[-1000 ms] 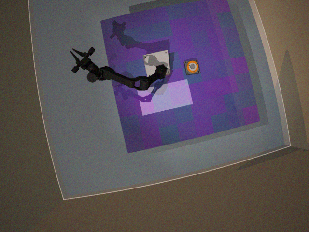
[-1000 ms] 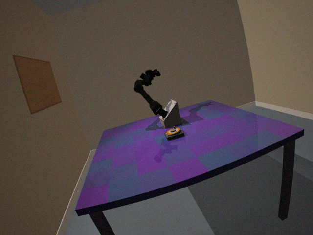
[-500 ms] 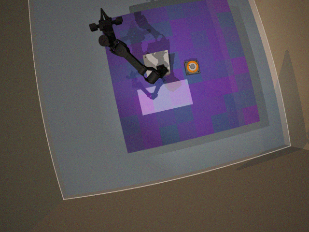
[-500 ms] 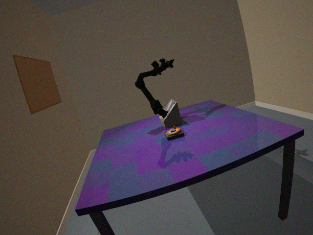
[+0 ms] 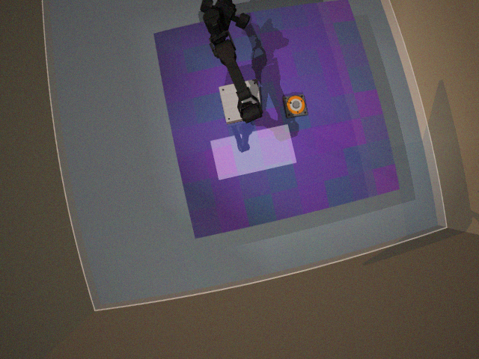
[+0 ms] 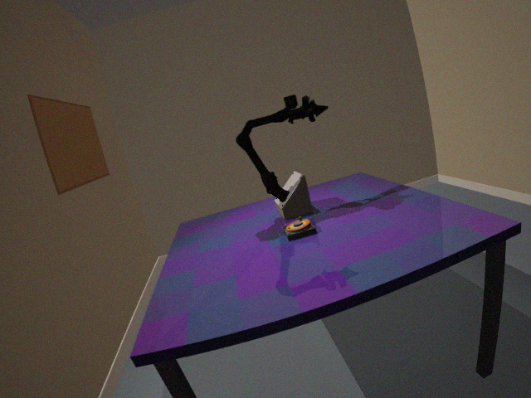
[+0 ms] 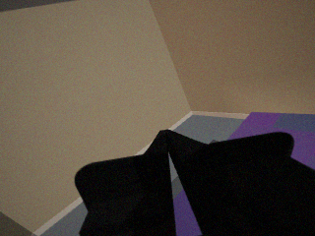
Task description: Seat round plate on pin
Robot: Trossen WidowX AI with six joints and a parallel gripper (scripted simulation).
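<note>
Right now the grey square base is 470 mm below my gripper tip, 380 mm to the right of it and 270 mm ahead of it.
</note>
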